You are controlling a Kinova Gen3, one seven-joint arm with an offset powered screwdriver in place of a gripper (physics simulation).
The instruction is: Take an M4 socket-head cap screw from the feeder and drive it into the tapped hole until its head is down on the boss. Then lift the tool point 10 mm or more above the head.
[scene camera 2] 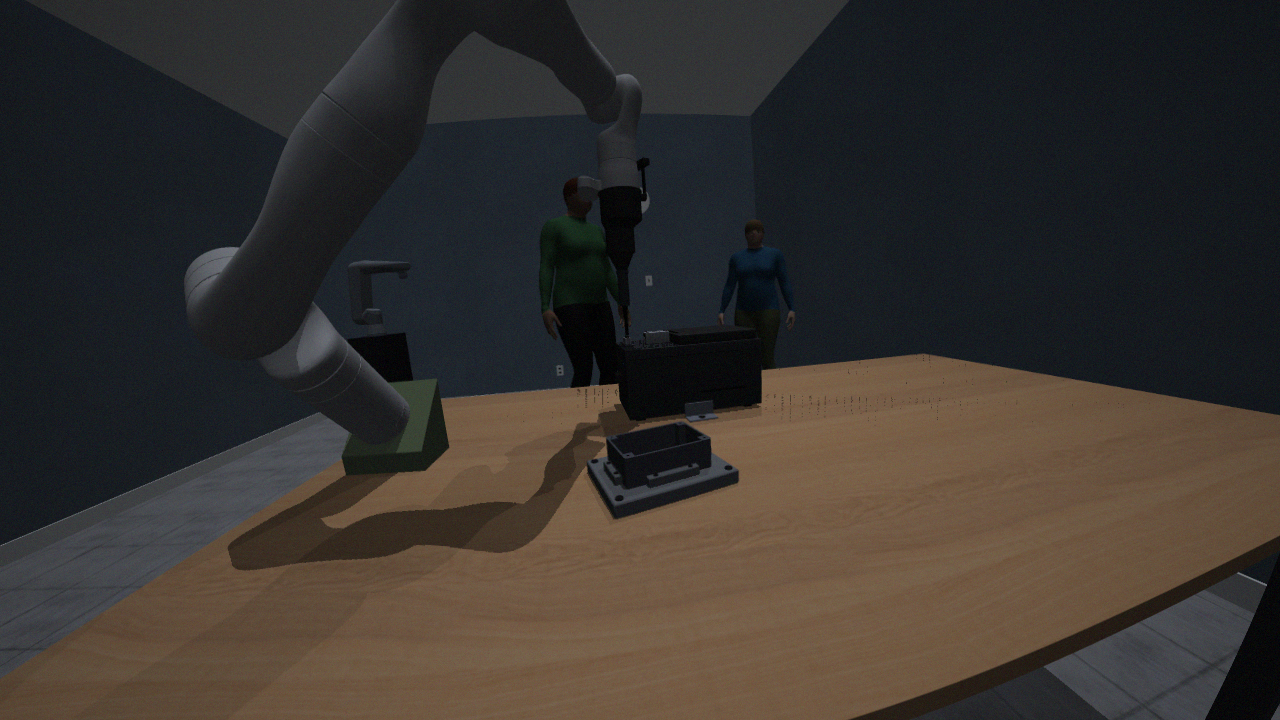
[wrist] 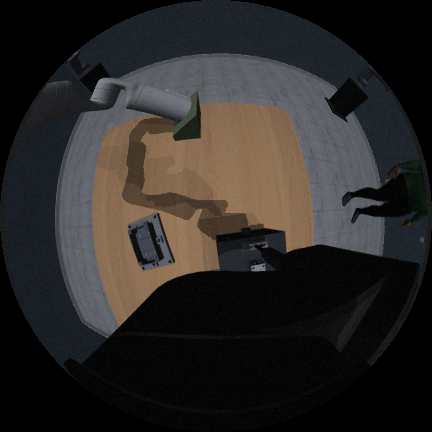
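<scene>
The black screwdriver [scene camera 2: 626, 334] [wrist: 257, 246] points down at the left end of the top of the black feeder box [scene camera 2: 689, 380] [wrist: 232, 256]. Its tip is at or just above the small light screw outlet there; the gap is too small to judge. Whether a screw sits on the bit cannot be made out. The dark open-topped housing [scene camera 2: 657, 458] [wrist: 145, 245] stands on a grey base plate [scene camera 2: 680, 491] [wrist: 163, 242], nearer the camera in the scene view and left of the feeder in the wrist view. Its bosses and tapped holes are too small to tell apart.
A small grey bracket [scene camera 2: 700, 412] lies at the feeder's front. The arm's green mount [scene camera 2: 395, 452] [wrist: 192, 127] is at the table's edge. Two people, in green [scene camera 2: 577, 259] and blue [scene camera 2: 757, 277], stand beyond the wooden table [scene camera 2: 805, 555] [wrist: 250, 160]. The tool body hides the wrist view's lower part.
</scene>
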